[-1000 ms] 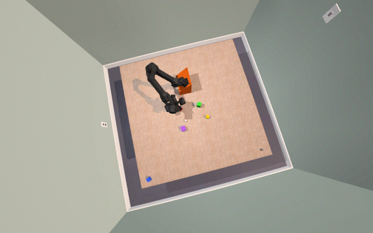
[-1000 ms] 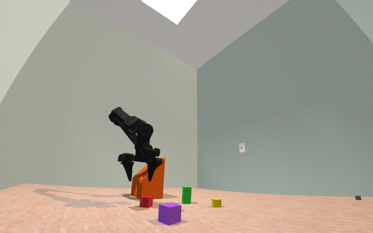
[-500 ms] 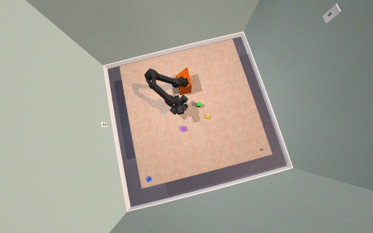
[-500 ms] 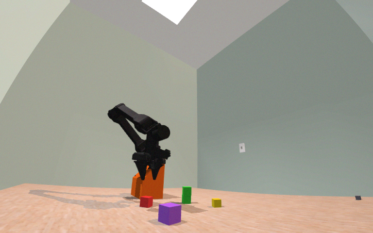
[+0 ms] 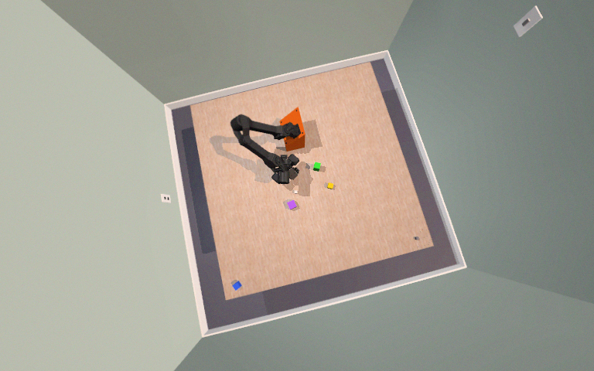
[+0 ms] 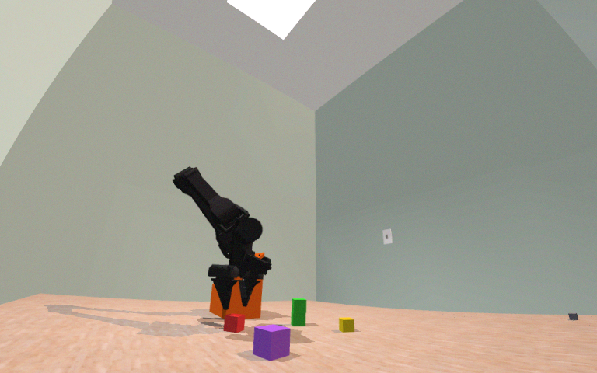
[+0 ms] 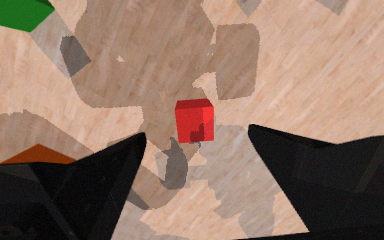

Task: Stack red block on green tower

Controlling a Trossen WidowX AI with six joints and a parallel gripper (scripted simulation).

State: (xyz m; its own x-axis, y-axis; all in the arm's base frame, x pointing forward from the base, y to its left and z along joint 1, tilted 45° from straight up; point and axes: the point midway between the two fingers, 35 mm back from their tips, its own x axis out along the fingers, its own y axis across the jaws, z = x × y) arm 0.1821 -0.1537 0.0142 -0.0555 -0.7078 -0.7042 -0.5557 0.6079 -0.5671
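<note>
My gripper tip is 130 mm short of the white cube, 40 mm above it and 20 mm to the right of it. The rest, counted from my gripper tip: purple cube: 200 mm ahead, 30 mm below, 20 mm to the right; then yellow cube: 240 mm to the left, 160 mm ahead, 40 mm below; then blue cube: 570 mm ahead, 470 mm to the right, 40 mm below.
</note>
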